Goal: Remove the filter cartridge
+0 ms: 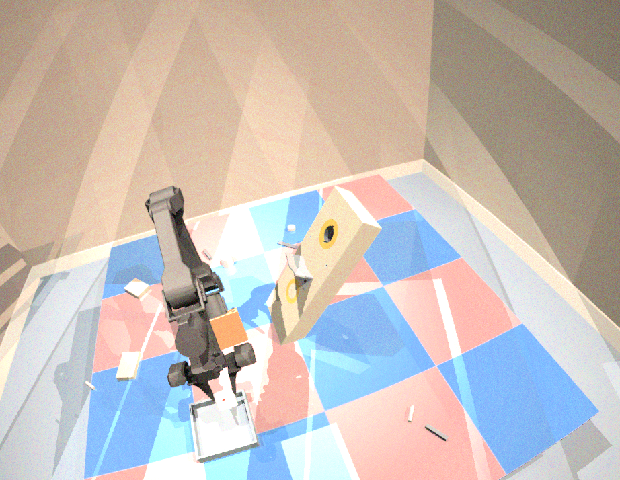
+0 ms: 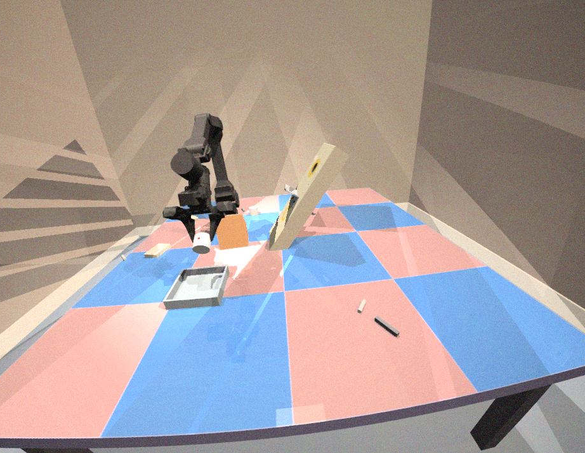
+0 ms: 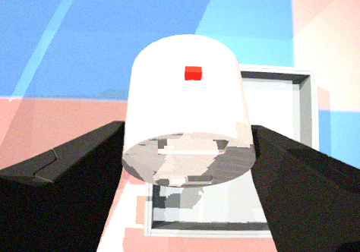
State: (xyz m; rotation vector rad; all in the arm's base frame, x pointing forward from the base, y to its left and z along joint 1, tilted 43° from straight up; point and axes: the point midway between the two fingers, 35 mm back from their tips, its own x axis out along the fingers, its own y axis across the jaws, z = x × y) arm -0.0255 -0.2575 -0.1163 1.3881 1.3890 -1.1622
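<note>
Now: the grey tray 5 cm behind my gripper tip, 1 cm to the left of it and 15 cm below it. The rest, counted from my gripper tip: white round filter cartridge right at my gripper tip.
</note>
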